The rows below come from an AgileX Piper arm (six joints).
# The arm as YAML. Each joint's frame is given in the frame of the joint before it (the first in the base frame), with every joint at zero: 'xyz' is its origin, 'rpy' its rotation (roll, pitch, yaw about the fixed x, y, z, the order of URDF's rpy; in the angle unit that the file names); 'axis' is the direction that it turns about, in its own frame. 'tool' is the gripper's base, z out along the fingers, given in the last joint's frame.
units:
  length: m
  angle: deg
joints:
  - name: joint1
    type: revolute
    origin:
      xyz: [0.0, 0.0, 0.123]
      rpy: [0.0, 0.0, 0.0]
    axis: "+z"
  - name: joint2
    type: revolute
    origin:
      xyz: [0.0, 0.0, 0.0]
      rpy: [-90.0, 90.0, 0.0]
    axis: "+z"
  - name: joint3
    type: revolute
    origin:
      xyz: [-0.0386, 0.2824, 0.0]
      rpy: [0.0, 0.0, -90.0]
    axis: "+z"
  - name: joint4
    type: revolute
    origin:
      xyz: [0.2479, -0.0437, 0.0]
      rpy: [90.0, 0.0, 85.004]
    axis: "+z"
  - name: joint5
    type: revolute
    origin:
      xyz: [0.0, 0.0, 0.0]
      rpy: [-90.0, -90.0, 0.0]
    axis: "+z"
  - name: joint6
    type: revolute
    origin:
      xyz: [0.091, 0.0, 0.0]
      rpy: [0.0, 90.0, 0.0]
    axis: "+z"
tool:
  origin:
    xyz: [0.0, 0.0, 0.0]
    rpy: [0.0, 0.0, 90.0]
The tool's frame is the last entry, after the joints.
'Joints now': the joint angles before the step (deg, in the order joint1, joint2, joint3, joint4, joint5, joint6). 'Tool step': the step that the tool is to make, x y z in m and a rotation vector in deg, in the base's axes. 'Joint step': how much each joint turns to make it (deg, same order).
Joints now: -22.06 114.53 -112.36 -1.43 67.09 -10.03
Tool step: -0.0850 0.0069 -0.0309 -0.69 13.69 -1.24
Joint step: -2.75 -14.21 26.77 -5.68 -0.34 -1.20
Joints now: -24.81 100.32 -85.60 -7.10 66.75 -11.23
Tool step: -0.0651 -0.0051 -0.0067 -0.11 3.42 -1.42
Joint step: -5.78 -10.01 13.97 -0.86 -1.49 -4.12
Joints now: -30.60 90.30 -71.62 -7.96 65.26 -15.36
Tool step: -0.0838 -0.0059 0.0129 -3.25 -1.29 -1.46
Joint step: -11.51 -14.10 11.76 0.46 -1.90 -10.24
